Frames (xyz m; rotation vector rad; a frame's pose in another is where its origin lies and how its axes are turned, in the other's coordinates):
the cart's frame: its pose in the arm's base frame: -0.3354 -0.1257 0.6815 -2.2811 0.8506 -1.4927
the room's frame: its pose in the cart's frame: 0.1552 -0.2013 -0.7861 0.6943 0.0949 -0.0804
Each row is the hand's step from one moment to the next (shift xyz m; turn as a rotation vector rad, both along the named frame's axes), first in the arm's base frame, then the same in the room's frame.
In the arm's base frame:
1: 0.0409 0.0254 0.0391 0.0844 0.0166 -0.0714
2: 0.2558 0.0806 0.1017 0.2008 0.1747 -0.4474
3: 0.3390 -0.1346 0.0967 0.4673 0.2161 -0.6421
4: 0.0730 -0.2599 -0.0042 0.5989 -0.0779 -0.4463
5: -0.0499 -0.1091 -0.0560 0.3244 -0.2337 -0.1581
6: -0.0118 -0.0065 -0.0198 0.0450 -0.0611 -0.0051
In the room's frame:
1: 0.0250 -0.0269 0.0500 -0.0497 0.0611 0.0794
2: 0.0866 -0.0267 0.2721 -0.4167 0.2142 0.2269
3: 0.2211 0.1604 0.2603 -0.5427 0.3966 0.4750
4: 0.1585 0.2150 -0.0392 -0.1933 0.5376 0.4874
5: 0.0071 0.0938 -0.0932 0.0707 0.3785 0.1913
6: -0.0145 0.0123 -0.0146 0.0395 0.0630 0.0159

